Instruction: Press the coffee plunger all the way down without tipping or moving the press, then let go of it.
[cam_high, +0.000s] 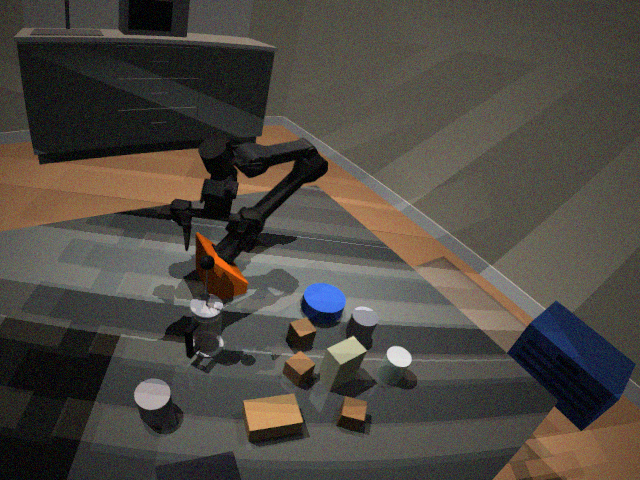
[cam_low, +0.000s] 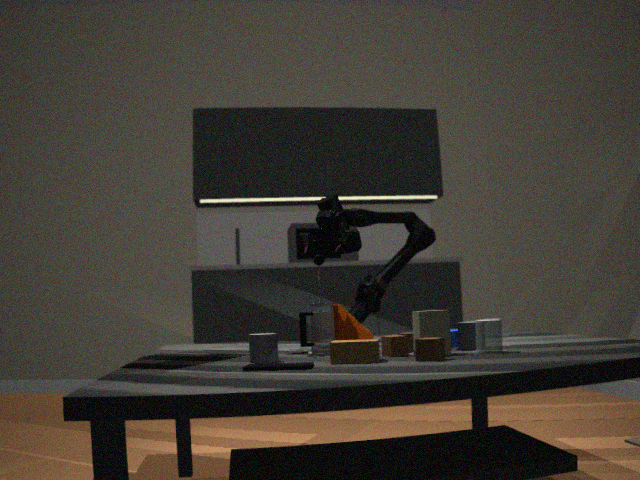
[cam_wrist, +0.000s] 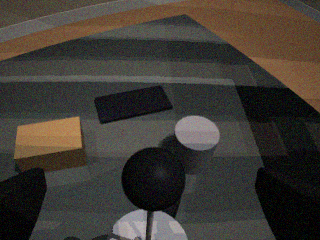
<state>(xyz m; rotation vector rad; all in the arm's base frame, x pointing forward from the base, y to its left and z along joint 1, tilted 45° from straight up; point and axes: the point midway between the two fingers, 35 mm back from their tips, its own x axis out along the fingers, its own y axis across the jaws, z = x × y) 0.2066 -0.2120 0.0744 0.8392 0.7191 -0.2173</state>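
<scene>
My gripper tip is now 20 mm short of the coffee press, 20 mm to the left of it and 150 mm above it. Round my gripper tip: blue disc 10 mm behind, 340 mm to the left, 260 mm below; then pale block 210 mm ahead, 250 mm to the left, 220 mm below.
</scene>
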